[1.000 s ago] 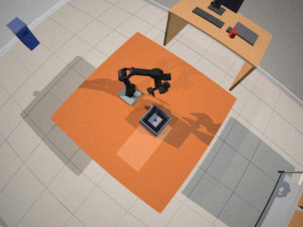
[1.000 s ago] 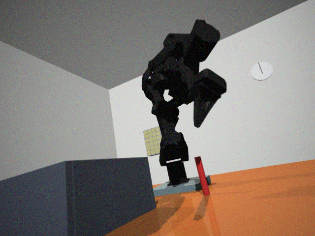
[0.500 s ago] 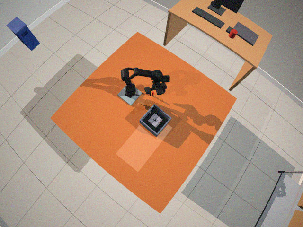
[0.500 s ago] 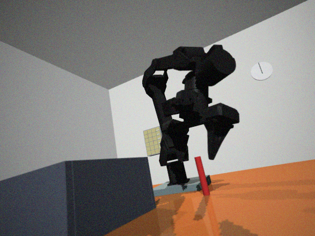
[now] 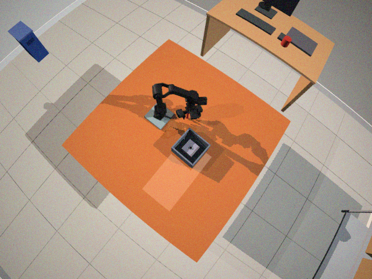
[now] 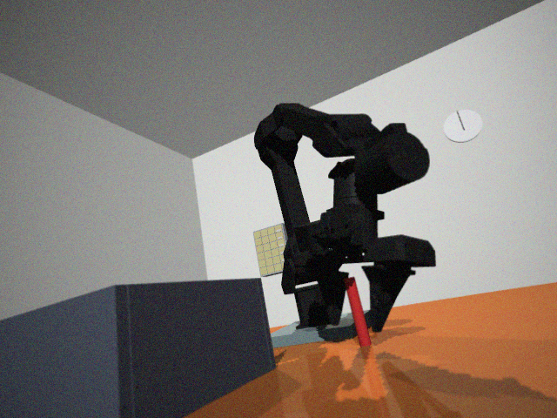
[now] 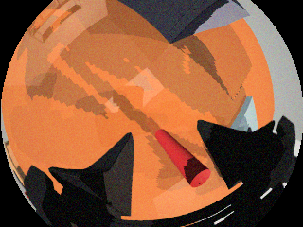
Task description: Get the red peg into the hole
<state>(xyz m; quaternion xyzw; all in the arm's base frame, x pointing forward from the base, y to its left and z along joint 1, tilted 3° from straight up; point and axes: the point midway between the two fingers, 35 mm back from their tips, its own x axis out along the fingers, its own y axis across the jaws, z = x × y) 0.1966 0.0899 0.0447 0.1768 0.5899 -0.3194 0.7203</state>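
Now: gripper tip 120 mm short of the light grey plate, 200 mm to the left of it and 20 mm below it. Also, from my gripper tip: box 120 mm ahead, 200 mm to the right, 10 mm above; red peg 10 mm behind, 10 mm to the left, 20 mm above.
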